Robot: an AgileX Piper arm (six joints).
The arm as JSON. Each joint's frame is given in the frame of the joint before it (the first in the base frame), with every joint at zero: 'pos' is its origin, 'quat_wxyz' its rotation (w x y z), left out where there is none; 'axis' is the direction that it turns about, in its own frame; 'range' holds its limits. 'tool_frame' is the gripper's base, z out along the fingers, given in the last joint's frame.
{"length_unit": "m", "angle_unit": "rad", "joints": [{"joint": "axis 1", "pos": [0.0, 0.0, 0.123], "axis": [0.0, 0.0, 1.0], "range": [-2.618, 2.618]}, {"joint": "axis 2", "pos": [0.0, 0.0, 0.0], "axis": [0.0, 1.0, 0.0], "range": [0.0, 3.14]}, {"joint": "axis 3", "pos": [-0.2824, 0.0, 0.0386], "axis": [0.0, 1.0, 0.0], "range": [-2.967, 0.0]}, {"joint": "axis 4", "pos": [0.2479, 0.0, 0.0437], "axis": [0.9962, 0.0, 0.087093], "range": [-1.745, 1.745]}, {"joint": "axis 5", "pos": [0.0, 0.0, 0.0], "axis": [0.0, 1.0, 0.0], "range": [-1.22, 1.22]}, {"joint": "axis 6", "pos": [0.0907, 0.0, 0.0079], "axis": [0.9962, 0.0, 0.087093], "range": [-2.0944, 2.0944]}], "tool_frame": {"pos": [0.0, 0.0, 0.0], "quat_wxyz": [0.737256, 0.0, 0.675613, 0.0]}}
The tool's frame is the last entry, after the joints.
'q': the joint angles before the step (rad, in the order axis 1, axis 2, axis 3, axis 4, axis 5, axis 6). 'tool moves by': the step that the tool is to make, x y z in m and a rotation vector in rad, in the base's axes. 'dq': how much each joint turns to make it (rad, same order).
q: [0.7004, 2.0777, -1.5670, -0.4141, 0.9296, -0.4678]
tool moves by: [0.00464, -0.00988, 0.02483, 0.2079, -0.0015, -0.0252]
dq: [-0.0583, -0.0726, 0.0185, 0.1899, -0.1017, -0.0832]
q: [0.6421, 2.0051, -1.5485, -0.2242, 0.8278, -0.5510]
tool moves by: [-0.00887, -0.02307, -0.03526, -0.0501, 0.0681, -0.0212]
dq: [-0.0329, -0.0041, 0.1453, -0.0084, -0.0575, 0.0040]
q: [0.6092, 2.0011, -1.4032, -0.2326, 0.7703, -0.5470]
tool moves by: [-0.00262, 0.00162, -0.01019, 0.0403, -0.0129, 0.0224]
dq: [0.0000, 0.0025, 0.0434, 0.0267, -0.0847, -0.0215]
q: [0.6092, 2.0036, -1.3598, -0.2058, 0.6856, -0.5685]
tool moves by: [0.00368, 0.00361, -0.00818, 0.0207, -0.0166, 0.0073]
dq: [0.0000, 0.0234, 0.0001, 0.0024, -0.0500, -0.0001]
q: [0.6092, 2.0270, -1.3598, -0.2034, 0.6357, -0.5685]
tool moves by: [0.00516, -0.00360, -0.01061, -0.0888, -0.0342, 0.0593]
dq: [0.0000, 0.0292, 0.0000, -0.1155, -0.0055, 0.0071]
